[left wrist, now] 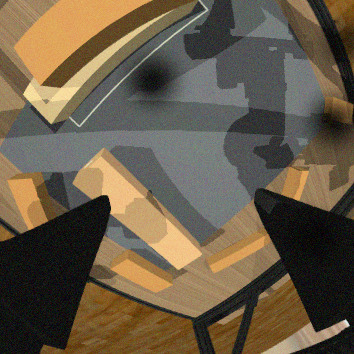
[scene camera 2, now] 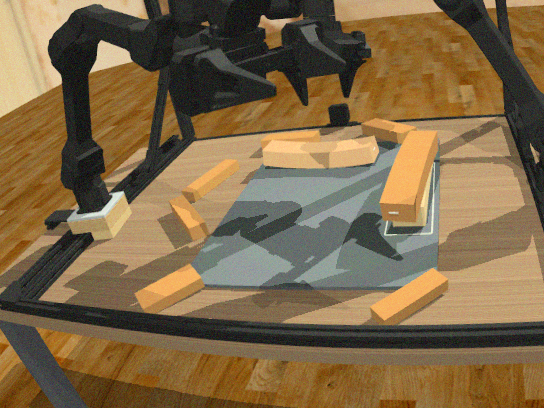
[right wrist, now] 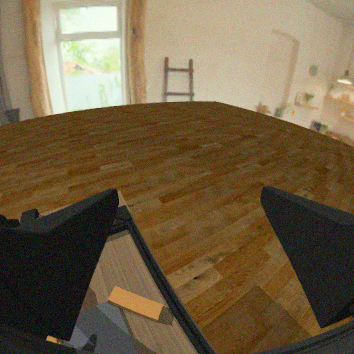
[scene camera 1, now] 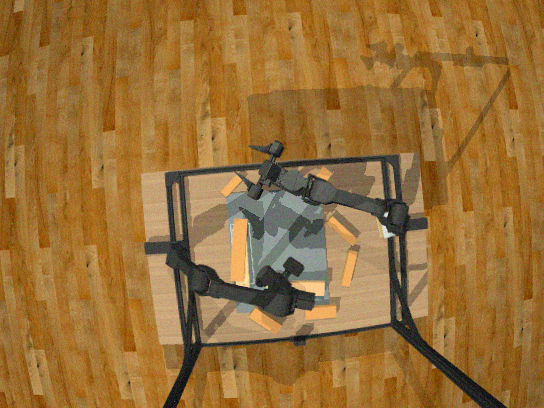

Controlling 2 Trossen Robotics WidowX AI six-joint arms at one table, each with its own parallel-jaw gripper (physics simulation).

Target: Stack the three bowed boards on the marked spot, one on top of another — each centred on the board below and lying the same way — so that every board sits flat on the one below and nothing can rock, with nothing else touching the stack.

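Seen in the pictures: left gripper, fingertip midpoint: (left wrist: 182, 199) (scene camera 2: 326, 101) (scene camera 1: 281, 274); right gripper, fingertip midpoint: (scene camera 2: 312, 78) (right wrist: 190, 194) (scene camera 1: 241, 159); left arm's base at its link origin: (scene camera 1: 179, 252); right arm's base at its link origin: (scene camera 2: 95, 205).
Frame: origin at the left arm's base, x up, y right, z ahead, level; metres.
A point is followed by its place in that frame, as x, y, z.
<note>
An orange bowed board (scene camera 1: 240, 250) @(0.071, 0.020, 0.258) (scene camera 2: 410, 172) @(0.066, -0.028, 0.255) (left wrist: 65, 40) @(0.071, 0.097, 0.246) lies on a pale yellow bowed board (scene camera 2: 424, 212) @(0.013, -0.061, 0.238) (left wrist: 55, 107) @(0.028, 0.162, 0.258), whose inner side is exposed beside it. A white outline (scene camera 2: 407, 234) @(-0.013, -0.078, 0.267) (left wrist: 79, 125) @(-0.013, 0.173, 0.284) shows past the pale board, with a strip of mat between. A light orange bowed board (scene camera 1: 310, 287) @(0.024, 0.223, 0.506) (scene camera 2: 320, 152) @(0.021, 0.191, 0.438) (left wrist: 170, 237) @(0.024, 0.219, 0.496) lies apart, across the mat's lower end in scene camera 1. My left gripper (scene camera 1: 280, 272) @(0.148, 0.122, 0.393) (scene camera 2: 326, 97) @(0.148, 0.122, 0.393) (left wrist: 182, 199) @(0.148, 0.122, 0.393) is open and empty above the mat, near that board. My right gripper (scene camera 1: 243, 160) @(0.297, -0.284, 0.327) (scene camera 2: 310, 79) @(0.297, -0.284, 0.327) (right wrist: 190, 194) @(0.297, -0.284, 0.327) is open and empty, high over the table's upper edge.
Several small orange blocks (scene camera 1: 342, 229) @(0.007, 0.014, 0.675) (scene camera 2: 410, 296) @(0.002, -0.243, 0.262) (left wrist: 142, 272) @(0.009, 0.331, 0.523) (right wrist: 135, 302) @(0.002, -0.238, 0.264) lie around the grey mat (scene camera 1: 312, 255) @(-0.014, 0.101, 0.539) (scene camera 2: 240, 272) @(-0.014, -0.152, 0.518). One lies close beside the light orange board. A pale block with a white top (scene camera 1: 387, 231) @(0.037, 0.053, 0.858) (scene camera 2: 100, 220) @(0.024, -0.021, 0.850) is by the right arm's base.
</note>
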